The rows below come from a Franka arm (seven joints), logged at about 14 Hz.
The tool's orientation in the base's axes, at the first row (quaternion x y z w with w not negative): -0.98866 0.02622 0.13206 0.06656
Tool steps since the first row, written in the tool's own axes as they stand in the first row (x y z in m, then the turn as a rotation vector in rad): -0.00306 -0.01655 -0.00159 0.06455 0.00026 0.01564; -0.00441 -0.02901 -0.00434 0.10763 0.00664 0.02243; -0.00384 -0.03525 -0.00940 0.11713 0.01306 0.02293; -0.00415 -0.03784 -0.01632 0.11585 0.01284 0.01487; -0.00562 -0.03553 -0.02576 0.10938 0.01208 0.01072; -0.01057 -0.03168 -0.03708 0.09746 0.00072 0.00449; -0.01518 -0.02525 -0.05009 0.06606 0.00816 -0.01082; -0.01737 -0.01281 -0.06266 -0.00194 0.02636 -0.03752; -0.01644 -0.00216 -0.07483 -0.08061 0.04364 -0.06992; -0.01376 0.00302 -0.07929 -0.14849 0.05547 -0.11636; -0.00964 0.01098 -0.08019 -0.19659 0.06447 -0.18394; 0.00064 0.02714 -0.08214 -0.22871 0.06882 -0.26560
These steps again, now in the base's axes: -0.00139 0.01627 0.00439 0.05816 -0.00030 -0.03207; -0.00112 0.02826 0.00893 0.09749 -0.00715 -0.05076; 0.00117 0.03372 0.01440 0.10607 -0.01376 -0.05455; 0.00283 0.03533 0.02142 0.10693 -0.01462 -0.04648; 0.00369 0.03179 0.03055 0.10181 -0.01422 -0.04070; 0.00157 0.02658 0.04221 0.09272 -0.00343 -0.03017; 0.00003 0.01857 0.05506 0.06589 -0.01184 -0.00815; 0.00029 0.00459 0.06611 0.00597 -0.03122 0.03311; 0.00358 -0.00767 0.07618 -0.06270 -0.05012 0.08275; 0.00696 -0.01350 0.07909 -0.11698 -0.06593 0.14365; 0.01061 -0.02165 0.07786 -0.14655 -0.08256 0.21988; 0.01989 -0.03826 0.07499 -0.15677 -0.09707 0.30592
